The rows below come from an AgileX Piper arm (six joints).
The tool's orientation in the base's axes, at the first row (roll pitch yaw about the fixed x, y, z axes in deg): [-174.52 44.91 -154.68]
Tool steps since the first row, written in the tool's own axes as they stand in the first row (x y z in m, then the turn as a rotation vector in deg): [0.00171 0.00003 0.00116 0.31 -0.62 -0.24]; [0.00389 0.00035 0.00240 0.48 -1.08 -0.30]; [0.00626 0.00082 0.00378 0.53 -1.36 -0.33]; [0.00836 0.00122 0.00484 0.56 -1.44 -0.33]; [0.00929 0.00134 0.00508 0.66 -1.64 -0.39]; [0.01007 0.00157 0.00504 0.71 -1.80 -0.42]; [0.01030 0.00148 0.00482 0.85 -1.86 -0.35]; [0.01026 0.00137 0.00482 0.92 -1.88 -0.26]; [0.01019 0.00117 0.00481 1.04 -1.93 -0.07]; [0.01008 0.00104 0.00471 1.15 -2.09 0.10]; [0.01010 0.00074 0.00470 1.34 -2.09 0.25]
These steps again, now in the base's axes. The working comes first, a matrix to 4 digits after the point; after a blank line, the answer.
The tool's axes in the first row as the columns of a matrix, in the base's axes (used below as rounded here):
[-0.6402 -0.3648 0.6761]
[-0.3029 0.9286 0.2142]
[-0.7060 -0.0676 -0.7050]

[-0.00032 -0.00024 -0.00203 -0.13 -0.72 -0.01]; [-0.00100 -0.00034 -0.00446 -0.12 -1.21 -0.05]; [-0.00175 -0.00033 -0.00714 -0.07 -1.49 -0.05]; [-0.00252 -0.00036 -0.00940 -0.06 -1.58 -0.07]; [-0.00300 -0.00048 -0.01023 -0.09 -1.81 -0.08]; [-0.00361 -0.00051 -0.01077 -0.08 -1.98 -0.08]; [-0.00388 -0.00071 -0.01077 -0.10 -2.06 -0.23]; [-0.00381 -0.00080 -0.01073 -0.08 -2.08 -0.34]; [-0.00370 -0.00097 -0.01066 -0.01 -2.12 -0.55]; [-0.00365 -0.00108 -0.01051 0.09 -2.27 -0.74]; [-0.00356 -0.00137 -0.01049 0.07 -2.29 -0.98]
